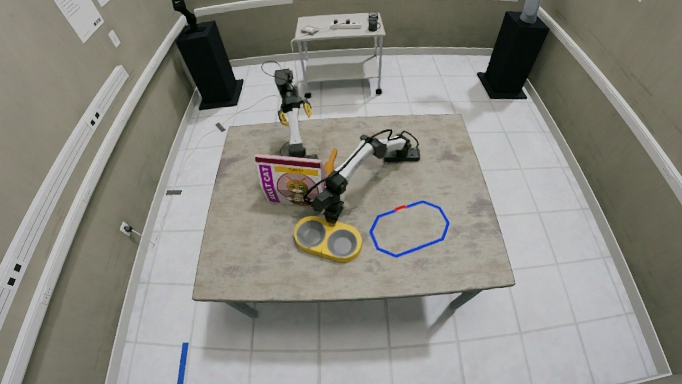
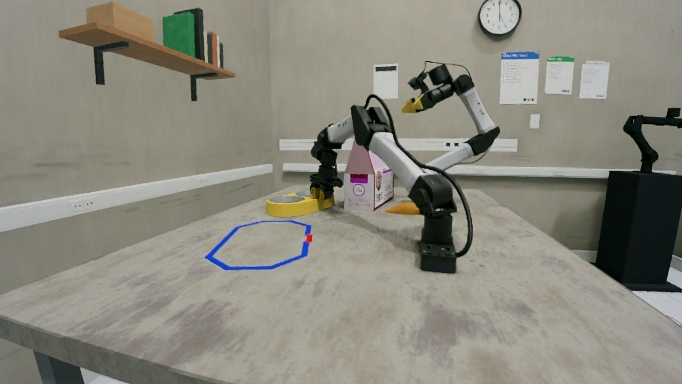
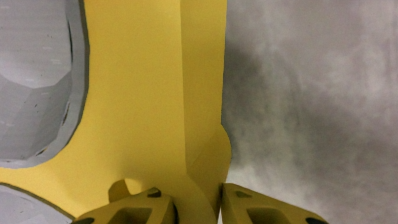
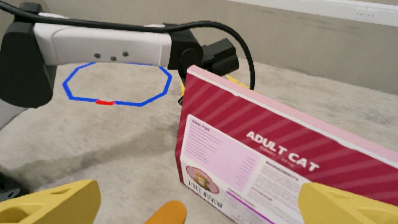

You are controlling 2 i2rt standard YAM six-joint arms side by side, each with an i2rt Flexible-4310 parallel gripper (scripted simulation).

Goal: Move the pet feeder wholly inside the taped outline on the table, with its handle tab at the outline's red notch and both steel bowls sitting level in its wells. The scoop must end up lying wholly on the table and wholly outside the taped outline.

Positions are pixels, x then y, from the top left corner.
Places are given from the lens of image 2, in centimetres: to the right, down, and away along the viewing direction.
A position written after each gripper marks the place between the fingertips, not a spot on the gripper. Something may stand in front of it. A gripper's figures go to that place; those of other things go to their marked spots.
left gripper (image 2: 319,202): -8, 4, 112
yellow pet feeder (image 2: 309,205): -12, 5, 107
cat food box (image 2: 368,182): 10, -4, 108
